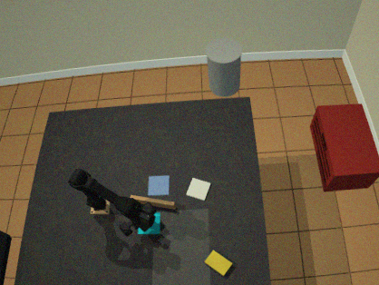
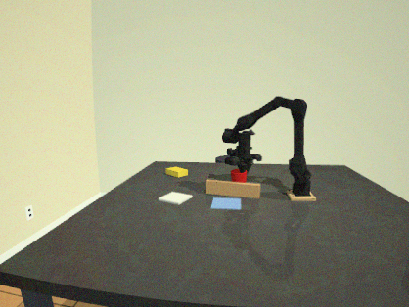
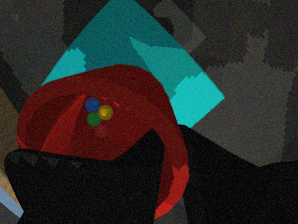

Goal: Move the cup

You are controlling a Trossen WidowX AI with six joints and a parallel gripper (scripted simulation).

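Now: gripper tip 3 cm short of the cyan pad, 1 cm to the right of it and 6 cm above it. The rest, counted from my gripper tip: red cup: 3 cm ahead, 2 cm to the left; light blue pad: 10 cm ahead, 21 cm to the left, 6 cm below; wooden bar: 6 cm ahead, 11 cm to the left, 3 cm below.
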